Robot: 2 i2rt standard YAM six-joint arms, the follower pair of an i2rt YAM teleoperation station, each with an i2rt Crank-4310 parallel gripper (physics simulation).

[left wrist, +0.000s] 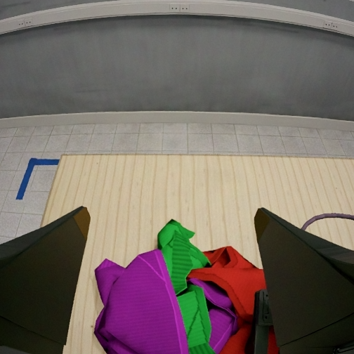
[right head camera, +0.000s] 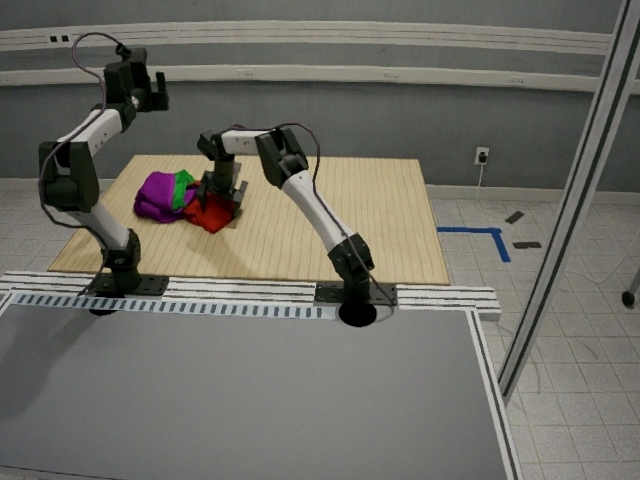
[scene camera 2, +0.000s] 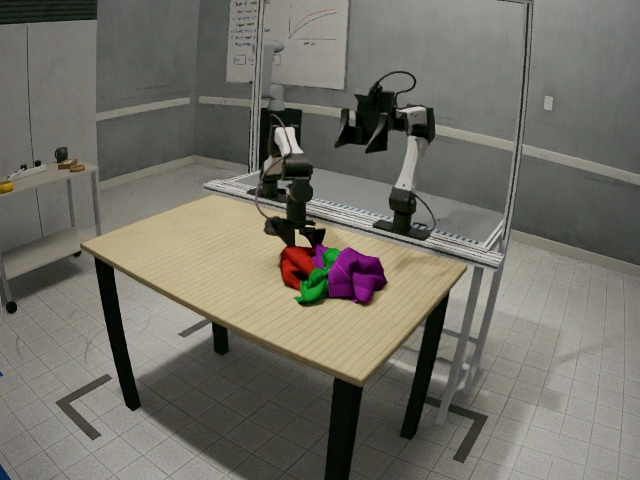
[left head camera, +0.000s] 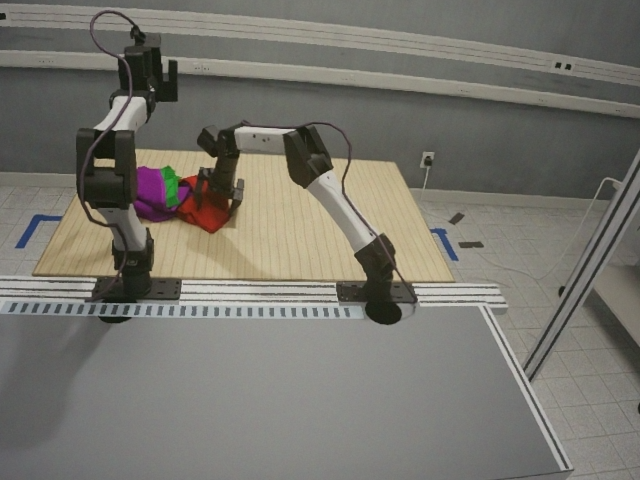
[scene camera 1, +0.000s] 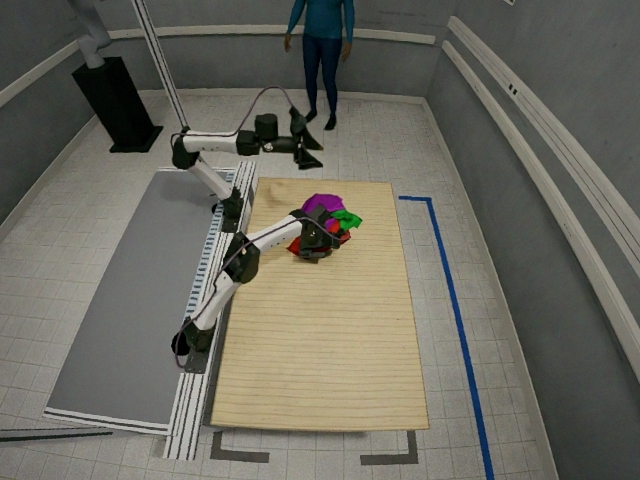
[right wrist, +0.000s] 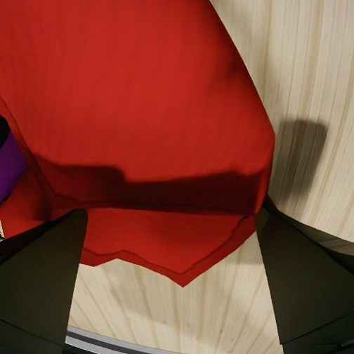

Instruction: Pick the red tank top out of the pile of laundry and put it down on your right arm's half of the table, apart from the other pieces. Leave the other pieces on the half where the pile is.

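Observation:
The red tank top (left head camera: pixel 209 221) (right head camera: pixel 210 219) (scene camera 2: pixel 293 264) (left wrist: pixel 239 285) (right wrist: pixel 140 100) lies crumpled on the table, against the purple piece (left head camera: pixel 149 192) (scene camera 2: pixel 357 273) (left wrist: pixel 137 305) and the green piece (left head camera: pixel 170 187) (scene camera 2: pixel 314 287) (left wrist: pixel 175 252). My right gripper (scene camera 2: pixel 305 243) (right wrist: pixel 169 209) is open and points down low over the red top. In the right wrist view, its fingertips stand wide apart at either side of the red cloth's near part. Whether they touch the cloth is unclear. My left gripper (scene camera 1: pixel 321 157) (scene camera 2: pixel 353 149) (left wrist: pixel 171 212) is open and empty, high above the table.
The wooden table (left head camera: pixel 289 232) (scene camera 1: pixel 320 351) (scene camera 2: pixel 180 258) extends to the right of the pile in both head views. The grey bench (left head camera: pixel 284 387) lies behind the arm bases. A metal upright (right head camera: pixel 563 206) stands at the right in the right head view.

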